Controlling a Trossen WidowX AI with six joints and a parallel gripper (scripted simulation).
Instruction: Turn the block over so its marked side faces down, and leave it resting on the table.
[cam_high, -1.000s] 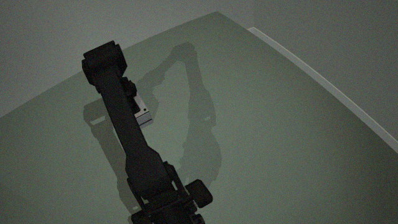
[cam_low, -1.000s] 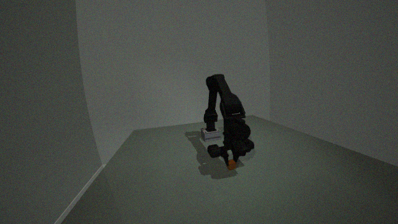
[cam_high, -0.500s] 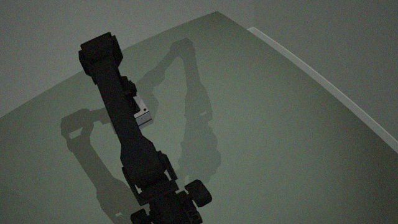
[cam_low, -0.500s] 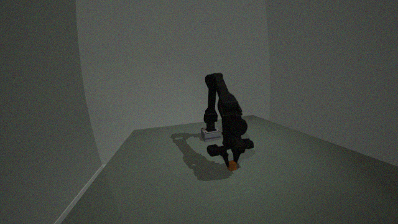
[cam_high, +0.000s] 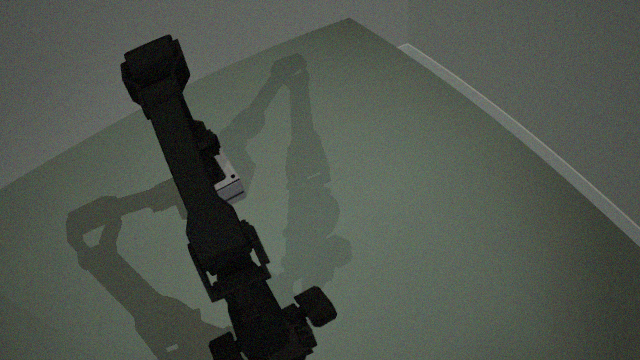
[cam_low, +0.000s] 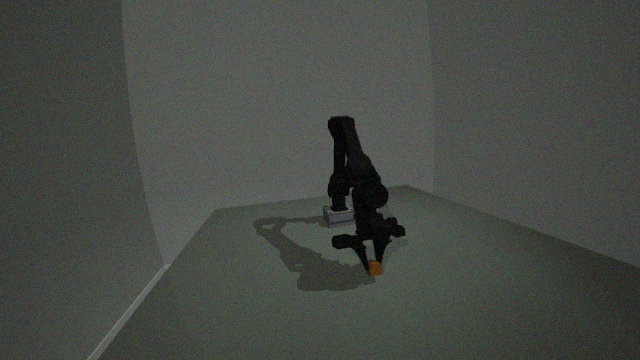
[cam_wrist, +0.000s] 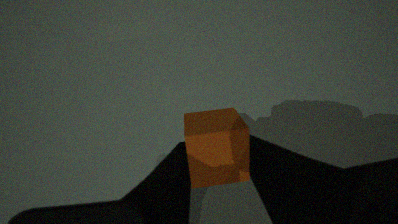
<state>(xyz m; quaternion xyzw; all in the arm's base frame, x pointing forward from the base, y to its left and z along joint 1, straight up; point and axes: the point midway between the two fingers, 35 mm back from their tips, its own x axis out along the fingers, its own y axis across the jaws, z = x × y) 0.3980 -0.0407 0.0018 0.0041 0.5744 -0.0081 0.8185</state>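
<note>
My gripper tip is now 10 mm past the orange block.
</note>
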